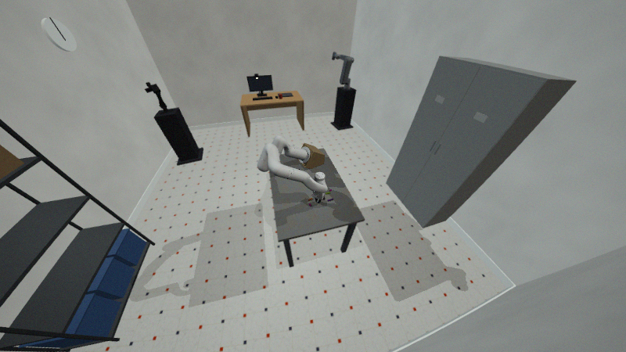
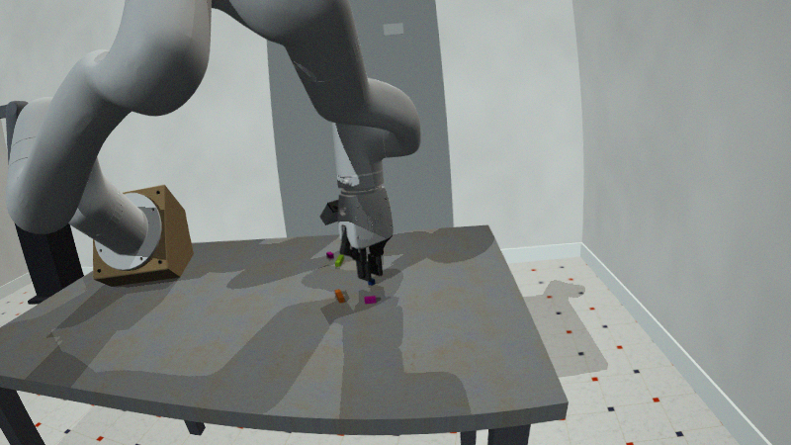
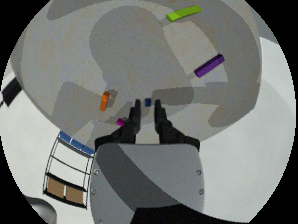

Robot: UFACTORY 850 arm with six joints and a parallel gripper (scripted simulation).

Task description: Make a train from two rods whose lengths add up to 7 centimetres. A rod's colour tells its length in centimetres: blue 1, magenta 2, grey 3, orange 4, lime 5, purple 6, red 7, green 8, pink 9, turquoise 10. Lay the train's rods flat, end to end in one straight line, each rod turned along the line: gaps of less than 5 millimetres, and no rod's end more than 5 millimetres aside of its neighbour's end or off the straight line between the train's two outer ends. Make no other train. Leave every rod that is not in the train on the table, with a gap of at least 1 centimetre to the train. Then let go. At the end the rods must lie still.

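My hand is 30 mm above the blue rod. Also, from my hand: lime rod (140 mm to the left, 70 mm behind, 30 mm below); then orange rod (60 mm behind, 50 mm to the right, 30 mm below); then purple rod (120 mm to the left, 30 mm below, 20 mm ahead).
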